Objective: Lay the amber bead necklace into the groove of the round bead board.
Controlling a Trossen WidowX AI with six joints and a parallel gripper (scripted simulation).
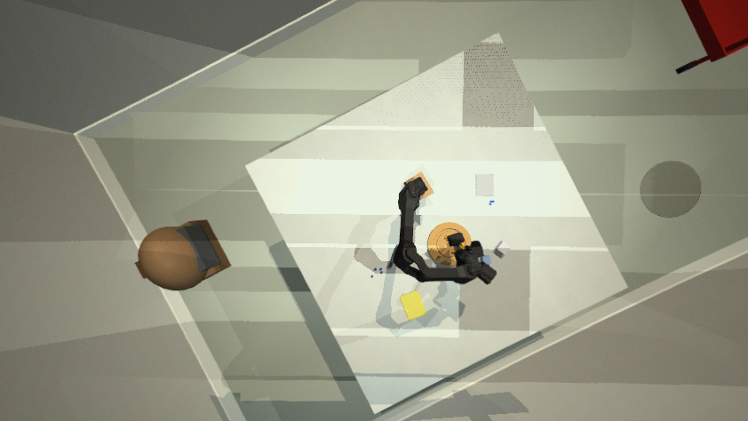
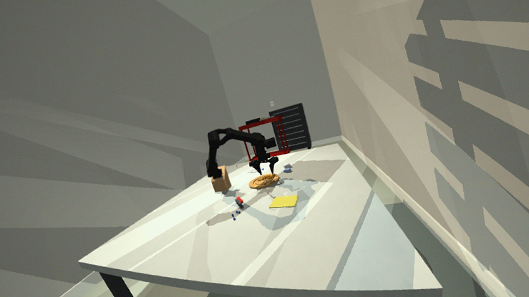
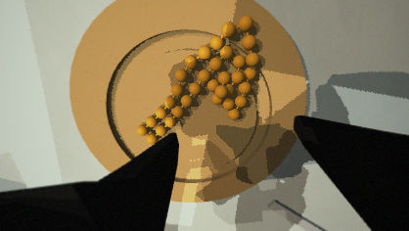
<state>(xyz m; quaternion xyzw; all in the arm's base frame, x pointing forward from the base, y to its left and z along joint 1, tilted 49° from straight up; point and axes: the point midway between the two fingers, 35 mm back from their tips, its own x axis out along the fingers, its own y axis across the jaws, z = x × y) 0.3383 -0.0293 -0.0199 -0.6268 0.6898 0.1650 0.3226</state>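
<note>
Now: gripper tip 3 cm past the round bead board and 4 cm above it. Also, from my gripper tip: light blue cube 12 cm ahead, 11 cm to the left, 4 cm below; red-handled tool 12 cm behind, 23 cm to the right, 4 cm below; white cube 11 cm ahead, 20 cm to the left, 3 cm below.
</note>
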